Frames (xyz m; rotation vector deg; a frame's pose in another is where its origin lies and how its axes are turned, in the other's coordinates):
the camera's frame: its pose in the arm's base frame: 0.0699 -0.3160 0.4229 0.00 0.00 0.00
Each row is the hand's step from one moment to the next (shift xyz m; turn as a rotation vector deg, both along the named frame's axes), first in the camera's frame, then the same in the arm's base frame.
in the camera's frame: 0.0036 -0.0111 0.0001 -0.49 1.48 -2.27
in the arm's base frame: 0.0036 -0.0111 0.0001 -0.49 1.48 -2.27
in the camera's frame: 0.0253 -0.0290 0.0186 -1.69 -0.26 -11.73
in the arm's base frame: 0.0253 -0.0290 0.0186 -1.69 -0.26 -11.73
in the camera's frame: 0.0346 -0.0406 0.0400 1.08 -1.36 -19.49
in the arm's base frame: 0.0346 -0.0406 0.0400 1.08 -1.36 -19.49
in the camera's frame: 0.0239 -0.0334 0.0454 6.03 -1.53 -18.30
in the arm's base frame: 0.0239 -0.0334 0.0454 6.03 -1.53 -18.30
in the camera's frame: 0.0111 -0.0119 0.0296 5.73 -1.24 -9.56
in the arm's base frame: 0.0111 -0.0119 0.0296 5.73 -1.24 -9.56
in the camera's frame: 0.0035 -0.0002 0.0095 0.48 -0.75 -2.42
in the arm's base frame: 0.0035 -0.0002 0.0095 0.48 -0.75 -2.42
